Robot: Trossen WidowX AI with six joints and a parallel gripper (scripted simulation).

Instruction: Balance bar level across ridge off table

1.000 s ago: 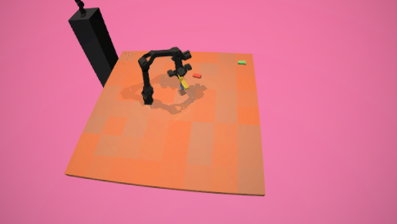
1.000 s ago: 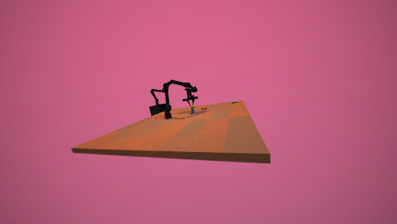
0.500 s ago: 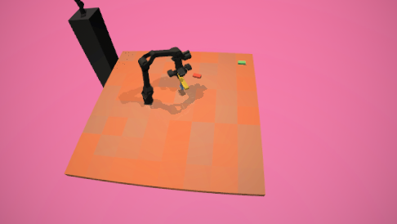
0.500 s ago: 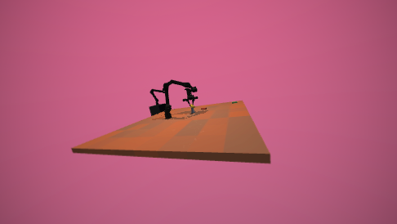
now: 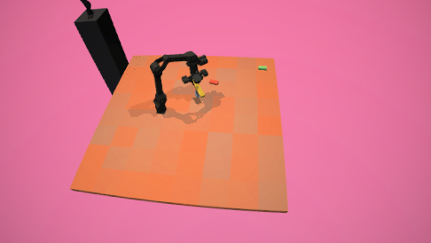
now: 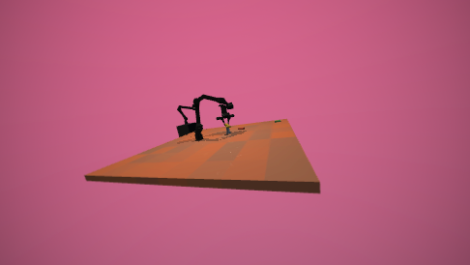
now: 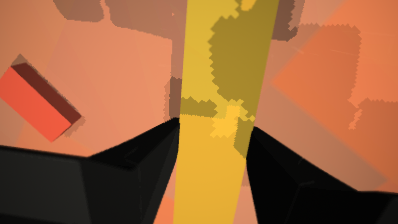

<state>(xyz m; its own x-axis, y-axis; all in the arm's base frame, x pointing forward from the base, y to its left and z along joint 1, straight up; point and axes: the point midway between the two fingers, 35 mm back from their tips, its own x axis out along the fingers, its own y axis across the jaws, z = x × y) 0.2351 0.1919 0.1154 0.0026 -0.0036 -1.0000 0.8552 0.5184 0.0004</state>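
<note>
The yellow bar lies 1 cm ahead of my gripper tip and 2 cm to the right of it. Round my gripper tip: small red block (12 cm ahead, 11 cm to the left, 7 cm below); then green block (50 cm ahead, 31 cm to the left, 7 cm below).
</note>
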